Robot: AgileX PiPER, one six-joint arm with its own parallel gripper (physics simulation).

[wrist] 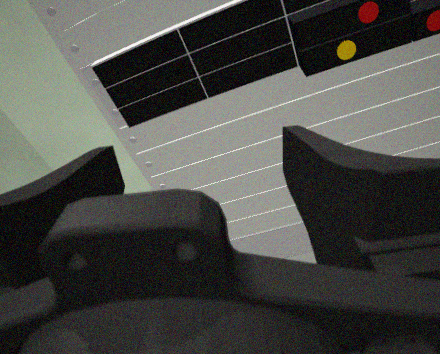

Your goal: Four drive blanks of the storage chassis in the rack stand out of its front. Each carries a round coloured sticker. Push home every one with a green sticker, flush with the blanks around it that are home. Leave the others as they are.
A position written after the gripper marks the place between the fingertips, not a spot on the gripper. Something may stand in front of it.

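Visible: the gripper (pixel 199 157); a rack (pixel 199 102).
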